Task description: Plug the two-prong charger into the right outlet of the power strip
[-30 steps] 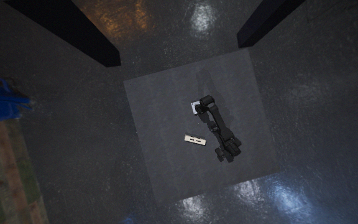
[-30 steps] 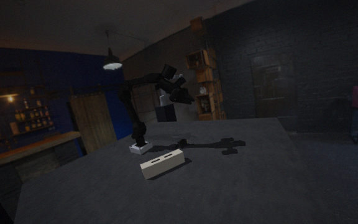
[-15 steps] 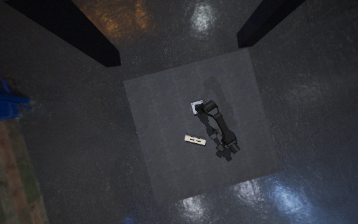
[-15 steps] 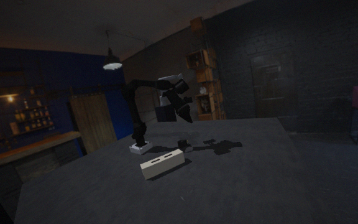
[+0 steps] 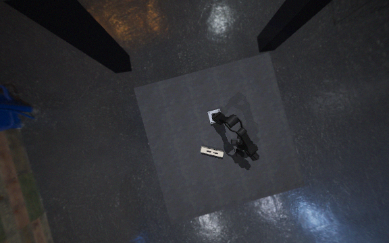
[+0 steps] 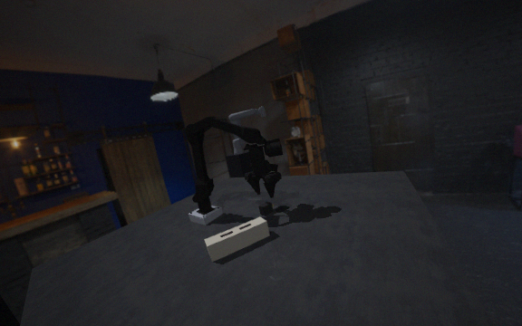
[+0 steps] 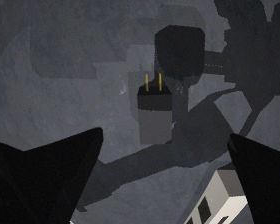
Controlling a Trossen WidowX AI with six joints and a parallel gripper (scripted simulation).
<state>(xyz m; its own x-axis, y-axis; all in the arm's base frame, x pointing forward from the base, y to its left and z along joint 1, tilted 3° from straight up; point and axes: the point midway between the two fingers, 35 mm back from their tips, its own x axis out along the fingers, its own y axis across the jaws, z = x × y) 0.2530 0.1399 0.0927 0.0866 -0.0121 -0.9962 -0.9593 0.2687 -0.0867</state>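
My gripper tip is now 10 mm to the right of the dark charger and 60 mm above it.
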